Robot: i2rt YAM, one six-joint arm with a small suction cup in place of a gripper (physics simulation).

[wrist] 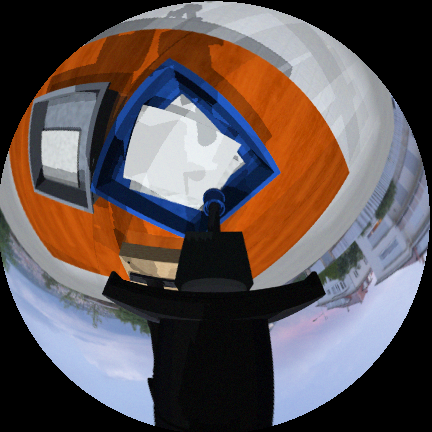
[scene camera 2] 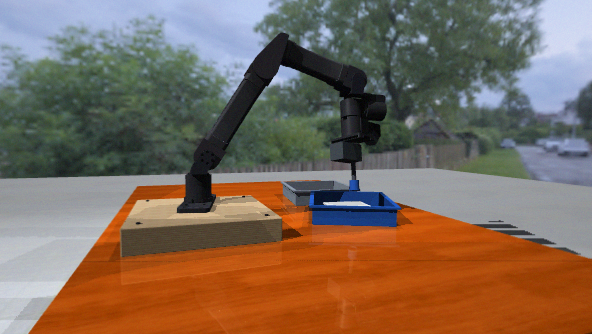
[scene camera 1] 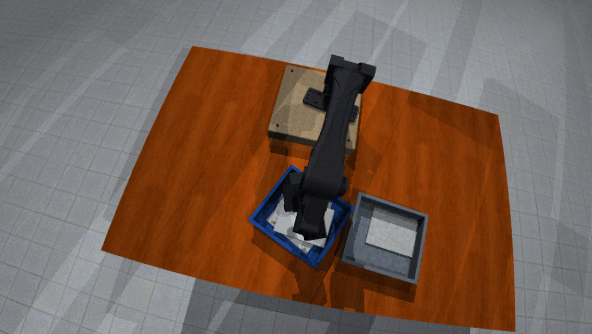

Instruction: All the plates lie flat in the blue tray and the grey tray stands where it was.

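Pixels of known places: hand, tool point: (wrist: 213,197) (scene camera 2: 354,190); arm's base, link origin: (wrist: 155,279) (scene camera 2: 198,204).
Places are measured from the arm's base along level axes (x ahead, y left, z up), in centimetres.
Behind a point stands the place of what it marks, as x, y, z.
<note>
The blue tray (scene camera 1: 284,243) {51.2, 3.7, 0.0} (scene camera 2: 355,218) {38.8, -6.0, -3.2} (wrist: 145,209) {31.2, 8.4, -1.5} holds a pile of white plates (scene camera 1: 286,226) {45.9, 2.2, -2.9} (scene camera 2: 346,203) {42.1, 11.9, -2.9} (wrist: 165,145) {42.9, 9.0, -2.9}, turned at different angles. The top plate looks about flat, below the rim; how the lower ones lie is mostly hidden. The grey tray (scene camera 1: 375,258) {44.3, 32.2, -4.7} (scene camera 2: 288,193) {27.0, 32.3, -2.9} (wrist: 62,117) stands upright beside the blue one. One pale plate (scene camera 1: 392,232) {34.4, 35.0, -4.1} (wrist: 61,150) {36.1, 32.7, -4.1} lies flat in it. My suction cup (scene camera 2: 354,185) (wrist: 214,196) is open, with no plate on it, above the pile at about rim height or a little higher. The arm hides it in scene camera 1.
The wooden base block (scene camera 1: 295,110) {7.7, -10.8, 0.0} (scene camera 2: 200,237) {2.8, -19.5, -2.7} (wrist: 155,260) {15.3, 2.7, -0.4} carries the arm behind the trays. The trays stand close together on the orange table (scene camera 1: 200,150) {33.5, -35.8, -5.0} (scene camera 2: 300,280) {19.6, -36.4, -5.0} (wrist: 310,165) {58.1, -21.8, -5.0}, with a narrow gap between their walls. The blue tray's walls stand close around the pile.
</note>
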